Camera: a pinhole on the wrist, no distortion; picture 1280 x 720 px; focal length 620.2 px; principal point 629.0 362.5 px. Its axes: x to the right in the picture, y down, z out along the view. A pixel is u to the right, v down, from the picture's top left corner.
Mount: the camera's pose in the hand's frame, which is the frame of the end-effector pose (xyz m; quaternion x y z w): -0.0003 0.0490 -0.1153 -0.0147 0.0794 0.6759 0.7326
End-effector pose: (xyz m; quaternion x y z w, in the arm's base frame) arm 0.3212 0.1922 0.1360 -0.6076 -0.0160 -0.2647 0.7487
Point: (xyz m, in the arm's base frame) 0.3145 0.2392 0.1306
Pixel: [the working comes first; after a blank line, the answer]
In the camera's frame: -0.0637 0.0346 0.1453

357 510
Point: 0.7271 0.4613 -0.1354
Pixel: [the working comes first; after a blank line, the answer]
In the camera's frame: 0.3475 -0.0833 0.4730

1085 253
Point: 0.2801 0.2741 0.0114
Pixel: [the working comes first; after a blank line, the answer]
In the camera's frame: 0.0276 0.1255 0.1406

outside the picture
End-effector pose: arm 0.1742 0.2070 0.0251 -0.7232 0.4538 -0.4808 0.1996
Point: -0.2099 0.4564 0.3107
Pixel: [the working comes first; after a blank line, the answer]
In the camera's frame: -0.1574 0.0609 -0.4212

behind the camera
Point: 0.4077 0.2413 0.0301
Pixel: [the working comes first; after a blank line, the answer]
In the camera's frame: -0.2187 0.0084 0.2859

154 381
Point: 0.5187 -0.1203 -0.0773
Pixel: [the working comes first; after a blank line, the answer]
In the camera's frame: -0.0187 -0.2199 0.5358

607 108
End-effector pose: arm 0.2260 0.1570 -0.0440 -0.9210 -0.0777 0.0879 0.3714
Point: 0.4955 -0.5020 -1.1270
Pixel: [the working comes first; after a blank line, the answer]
In the camera's frame: 1.1481 -0.1005 0.5539

outside the picture
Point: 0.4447 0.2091 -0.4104
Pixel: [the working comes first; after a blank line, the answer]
In the camera's frame: 0.1544 -0.2130 0.4065

865 37
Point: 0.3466 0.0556 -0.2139
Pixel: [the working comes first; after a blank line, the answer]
In the camera's frame: 0.1385 -0.0882 0.1699

1135 40
